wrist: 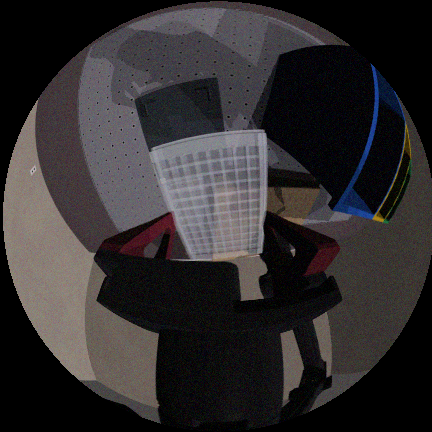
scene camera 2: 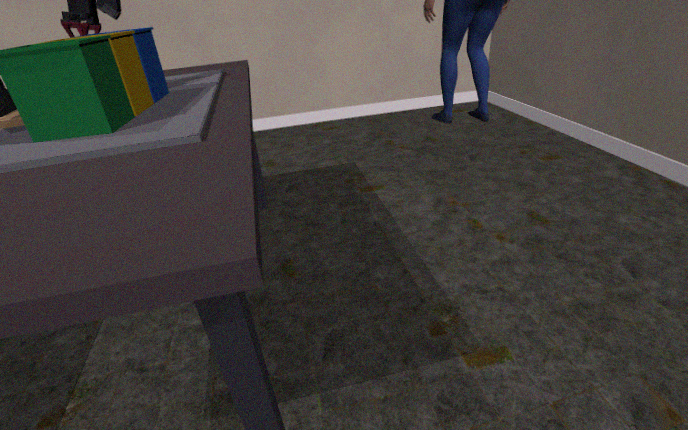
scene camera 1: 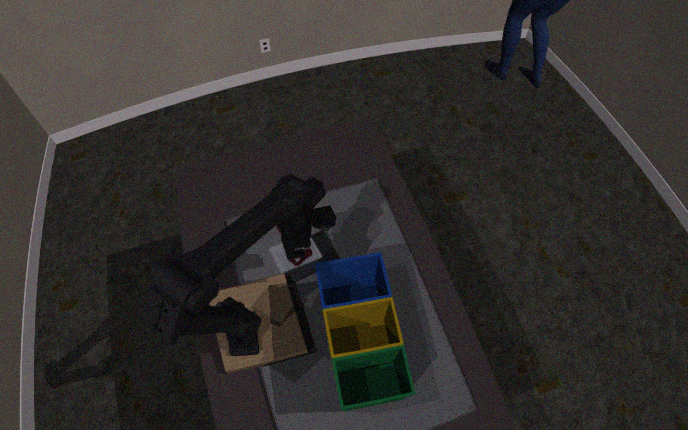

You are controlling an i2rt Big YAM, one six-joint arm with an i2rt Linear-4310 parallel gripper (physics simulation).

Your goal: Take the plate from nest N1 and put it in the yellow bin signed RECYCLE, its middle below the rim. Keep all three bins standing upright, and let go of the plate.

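Places are measured from the arm's base along level axes (x back, y right, z up), in millimetres.
Pixels of known places: gripper, fingertip midpoint: (wrist: pixel 218 216) (scene camera 1: pixel 292 253); arm's base, link origin: (scene camera 2: pixel 0 111) (scene camera 1: pixel 243 335).
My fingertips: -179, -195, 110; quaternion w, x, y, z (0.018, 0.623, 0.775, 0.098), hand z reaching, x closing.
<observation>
Ahead of a thing's pixels: the offset from my fingertips to its middle, as dx, dy, dz.
My gripper (scene camera 1: pixel 300 257) (scene camera 2: pixel 81 29) (wrist: pixel 218 216) has its red fingers shut on the opposite sides of the white gridded plate {-7, -2, -2} (scene camera 1: pixel 277 257) (wrist: pixel 215 185). The plate is raised above the dark nest {-41, -51, -129} (scene camera 1: pixel 327 245) (wrist: pixel 177 116), part of which shows past the plate's far edge in the wrist view. The nest's label cannot be read. The yellow bin {-156, +251, -46} (scene camera 1: pixel 361 315) (scene camera 2: pixel 130 70) (wrist: pixel 380 218) stands upright between the blue bin {-151, +121, -46} (scene camera 1: pixel 350 268) (scene camera 2: pixel 152 63) (wrist: pixel 375 110) and the green bin {-161, +382, -46} (scene camera 1: pixel 372 360) (scene camera 2: pixel 55 96). The signs do not show. The plate cannot be made out in scene camera 2's view.
The blue bin is the nearest bin to the gripper. A wooden block (scene camera 1: pixel 289 340) (wrist: pixel 295 202) lies beside the bins, with a black arm part over it. The grey perforated board (scene camera 1: pixel 449 390) (scene camera 2: pixel 177 139) (wrist: pixel 105 130) lies under the bins. A person (scene camera 1: pixel 511 40) (scene camera 2: pixel 449 55) stands far off by the wall.
</observation>
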